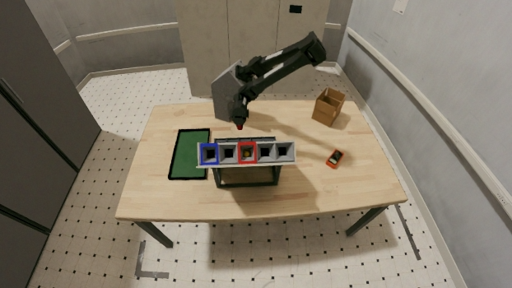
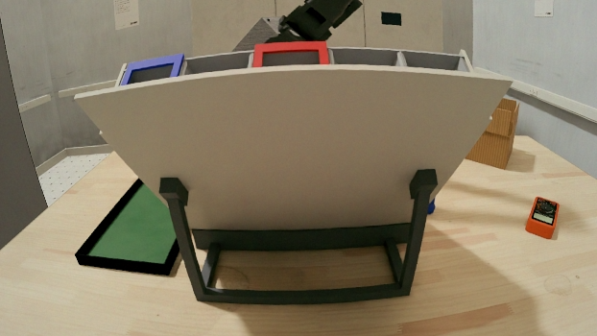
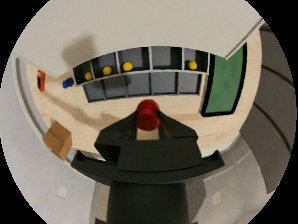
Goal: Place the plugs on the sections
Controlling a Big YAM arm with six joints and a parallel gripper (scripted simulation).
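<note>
The blue plug lies 290 mm to the left of my hand, 130 mm below it and 70 mm ahead of it. Round my hand: red plug 10 mm below; then stand leg 310 mm ahead, 130 mm to the right, 50 mm below; then pale cover 190 mm ahead, 60 mm above, 30 mm to the left.
</note>
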